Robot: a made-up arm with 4 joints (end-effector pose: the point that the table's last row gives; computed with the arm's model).
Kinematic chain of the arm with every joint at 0, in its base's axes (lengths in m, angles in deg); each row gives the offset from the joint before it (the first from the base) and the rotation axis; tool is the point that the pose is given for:
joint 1: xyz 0 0 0.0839 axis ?
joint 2: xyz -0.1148 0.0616 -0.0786 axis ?
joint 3: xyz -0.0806 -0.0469 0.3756 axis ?
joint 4: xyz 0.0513 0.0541 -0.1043 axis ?
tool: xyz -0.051 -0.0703 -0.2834
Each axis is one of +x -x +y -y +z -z.
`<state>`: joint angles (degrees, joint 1 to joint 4).
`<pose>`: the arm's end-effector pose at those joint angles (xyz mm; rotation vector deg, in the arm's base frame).
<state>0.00 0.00 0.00 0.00</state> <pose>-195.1 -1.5 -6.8 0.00 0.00 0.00</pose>
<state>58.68 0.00 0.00 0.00</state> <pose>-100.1 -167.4 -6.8 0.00 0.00 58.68</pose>
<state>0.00 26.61 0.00 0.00</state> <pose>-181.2 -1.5 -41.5 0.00 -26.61 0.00</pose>
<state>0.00 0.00 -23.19 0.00</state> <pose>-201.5 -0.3 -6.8 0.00 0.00 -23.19</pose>
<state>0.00 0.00 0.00 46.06</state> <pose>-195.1 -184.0 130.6 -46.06 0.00 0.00</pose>
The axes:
joint 1: +z
joint 2: -y
joint 3: +z
joint 4: -x

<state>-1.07 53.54 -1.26 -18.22</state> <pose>-143.8 93.3 -69.7 16.96 -53.42 6.37</pose>
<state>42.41 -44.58 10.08 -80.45</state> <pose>-300.0 175.2 211.6 58.07 69.18 9.84</pose>
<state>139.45 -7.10 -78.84 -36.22</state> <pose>-4.2 -57.4 -3.6 25.73 16.64 58.80</pose>
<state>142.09 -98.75 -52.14 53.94</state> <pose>7.3 144.3 229.1 -151.83 -50.46 63.40</pose>
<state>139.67 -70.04 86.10 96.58</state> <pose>-216.2 183.5 2.9 -9.50 32.16 -127.90</pose>
